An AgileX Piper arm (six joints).
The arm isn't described. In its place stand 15 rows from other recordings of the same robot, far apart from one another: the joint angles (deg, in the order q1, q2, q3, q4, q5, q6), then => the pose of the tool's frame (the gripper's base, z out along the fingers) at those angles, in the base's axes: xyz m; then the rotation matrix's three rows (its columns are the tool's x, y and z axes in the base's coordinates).
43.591, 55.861, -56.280, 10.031, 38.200, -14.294 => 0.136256, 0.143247, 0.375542; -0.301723, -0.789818, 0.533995; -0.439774, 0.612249, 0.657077; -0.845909, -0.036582, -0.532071
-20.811, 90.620, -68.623, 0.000, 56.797, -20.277 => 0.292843, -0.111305, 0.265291; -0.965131, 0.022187, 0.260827; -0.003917, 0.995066, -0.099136; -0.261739, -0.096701, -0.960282
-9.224, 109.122, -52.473, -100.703, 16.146, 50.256 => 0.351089, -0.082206, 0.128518; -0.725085, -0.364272, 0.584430; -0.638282, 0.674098, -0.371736; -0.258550, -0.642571, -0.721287
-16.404, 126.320, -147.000, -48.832, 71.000, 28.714 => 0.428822, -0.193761, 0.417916; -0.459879, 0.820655, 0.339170; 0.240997, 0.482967, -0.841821; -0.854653, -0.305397, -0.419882
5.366, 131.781, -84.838, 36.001, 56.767, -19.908 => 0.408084, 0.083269, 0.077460; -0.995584, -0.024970, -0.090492; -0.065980, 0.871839, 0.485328; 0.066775, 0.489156, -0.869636
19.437, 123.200, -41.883, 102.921, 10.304, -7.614 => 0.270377, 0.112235, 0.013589; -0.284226, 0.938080, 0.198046; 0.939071, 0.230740, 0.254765; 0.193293, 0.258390, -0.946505
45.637, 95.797, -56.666, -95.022, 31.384, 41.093 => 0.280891, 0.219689, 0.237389; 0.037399, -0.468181, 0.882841; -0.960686, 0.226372, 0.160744; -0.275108, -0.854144, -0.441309
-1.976, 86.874, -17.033, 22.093, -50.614, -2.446 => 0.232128, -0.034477, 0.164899; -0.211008, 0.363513, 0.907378; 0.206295, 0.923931, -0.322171; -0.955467, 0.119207, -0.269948
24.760, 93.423, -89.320, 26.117, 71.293, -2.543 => 0.289380, 0.175251, 0.351556; -0.897184, -0.422512, 0.128624; -0.302343, 0.799852, 0.518484; -0.321946, 0.426287, -0.845358
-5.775, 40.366, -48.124, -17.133, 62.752, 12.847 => 0.104313, -0.034504, 0.345920; -0.724867, 0.330306, 0.604538; 0.154704, 0.933191, -0.324377; -0.671294, -0.141606, -0.727539
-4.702, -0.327, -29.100, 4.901, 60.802, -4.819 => -0.006266, 0.007325, 0.279697; -0.441655, -0.003576, 0.897178; -0.005987, 0.999982, 0.001038; -0.897165, -0.004913, -0.441668
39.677, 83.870, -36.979, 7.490, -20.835, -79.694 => 0.229210, 0.184657, 0.223928; 0.494223, -0.445864, 0.746290; -0.829117, 0.016340, 0.558836; -0.261360, -0.894951, -0.361598
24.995, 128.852, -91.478, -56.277, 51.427, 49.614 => 0.439687, 0.139695, 0.139250; -0.840784, 0.003337, 0.541360; -0.296136, 0.834274, -0.465070; -0.453194, -0.551340, -0.700457
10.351, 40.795, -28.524, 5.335, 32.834, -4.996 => 0.129597, 0.028334, 0.268385; -0.630307, -0.223056, 0.743612; -0.124154, 0.974470, 0.187069; -0.766354, 0.025589, -0.641909
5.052, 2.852, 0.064, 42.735, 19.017, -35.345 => 0.054432, 0.025013, 0.188050; -0.238570, -0.278578, 0.930311; 0.077705, 0.949424, 0.304229; -0.968011, 0.144870, -0.204858
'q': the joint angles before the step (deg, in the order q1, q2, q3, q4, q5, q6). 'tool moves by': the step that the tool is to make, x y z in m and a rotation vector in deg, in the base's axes. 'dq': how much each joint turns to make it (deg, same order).
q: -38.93 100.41 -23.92 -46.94 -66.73 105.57
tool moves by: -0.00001 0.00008 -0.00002 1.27 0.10 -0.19
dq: 0.00 0.00 0.00 -0.04 0.00 1.30
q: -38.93 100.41 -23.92 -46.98 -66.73 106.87
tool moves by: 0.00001 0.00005 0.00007 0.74 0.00 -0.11
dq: 0.00 0.00 0.00 0.00 -0.06 0.74
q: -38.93 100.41 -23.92 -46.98 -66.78 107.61
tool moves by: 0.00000 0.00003 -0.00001 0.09 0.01 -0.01
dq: 0.01 0.00 0.00 0.00 0.00 0.09
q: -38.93 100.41 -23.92 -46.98 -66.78 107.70
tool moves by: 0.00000 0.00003 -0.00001 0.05 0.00 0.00
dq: 0.00 0.00 0.00 0.00 -0.01 0.05
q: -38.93 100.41 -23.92 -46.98 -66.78 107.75
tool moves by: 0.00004 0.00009 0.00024 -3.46 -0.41 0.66
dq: 0.00 0.00 0.00 0.00 -0.17 -3.54
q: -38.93 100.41 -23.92 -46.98 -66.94 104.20
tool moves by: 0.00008 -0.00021 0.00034 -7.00 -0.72 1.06
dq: 0.01 0.00 0.00 0.23 -0.18 -7.20
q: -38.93 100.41 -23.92 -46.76 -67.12 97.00
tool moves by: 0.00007 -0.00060 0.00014 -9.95 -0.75 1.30
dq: 0.01 0.00 0.00 0.44 0.00 -10.23
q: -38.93 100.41 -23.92 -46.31 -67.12 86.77
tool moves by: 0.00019 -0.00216 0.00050 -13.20 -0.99 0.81
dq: 0.00 0.00 0.00 1.54 -0.01 -13.79
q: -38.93 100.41 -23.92 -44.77 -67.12 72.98
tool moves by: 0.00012 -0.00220 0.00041 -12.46 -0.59 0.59
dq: 0.00 0.00 0.01 1.56 0.04 -13.02
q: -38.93 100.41 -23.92 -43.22 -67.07 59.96
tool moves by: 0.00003 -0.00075 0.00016 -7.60 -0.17 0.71
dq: 0.00 0.00 0.00 0.54 0.01 -7.83
